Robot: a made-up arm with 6 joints. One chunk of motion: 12 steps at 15 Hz.
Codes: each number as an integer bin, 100 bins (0 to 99) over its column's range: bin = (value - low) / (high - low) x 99, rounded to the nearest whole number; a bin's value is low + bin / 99 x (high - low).
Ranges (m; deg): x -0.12..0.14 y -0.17..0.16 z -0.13..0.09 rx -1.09..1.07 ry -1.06..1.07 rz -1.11..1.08
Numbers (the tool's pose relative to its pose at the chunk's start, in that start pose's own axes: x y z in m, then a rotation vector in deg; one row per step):
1: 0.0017 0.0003 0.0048 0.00 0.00 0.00
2: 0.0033 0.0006 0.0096 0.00 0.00 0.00
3: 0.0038 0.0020 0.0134 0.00 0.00 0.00
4: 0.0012 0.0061 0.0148 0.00 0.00 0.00
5: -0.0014 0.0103 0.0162 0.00 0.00 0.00
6: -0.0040 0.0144 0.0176 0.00 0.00 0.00
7: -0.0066 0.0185 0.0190 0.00 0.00 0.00
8: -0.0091 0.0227 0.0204 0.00 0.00 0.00
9: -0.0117 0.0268 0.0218 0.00 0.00 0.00
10: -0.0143 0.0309 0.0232 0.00 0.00 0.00
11: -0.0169 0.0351 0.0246 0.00 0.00 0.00
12: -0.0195 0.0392 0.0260 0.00 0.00 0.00
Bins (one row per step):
1: 46 51 61 50 49 50
2: 47 51 63 50 49 50
3: 47 52 65 50 49 50
4: 46 53 65 50 49 50
5: 45 54 66 50 49 50
6: 44 55 66 50 49 50
7: 43 57 67 50 49 50
8: 42 58 68 50 49 50
9: 41 59 68 50 49 50
10: 40 60 69 50 49 50
11: 39 62 70 50 49 50
12: 38 63 70 50 49 50

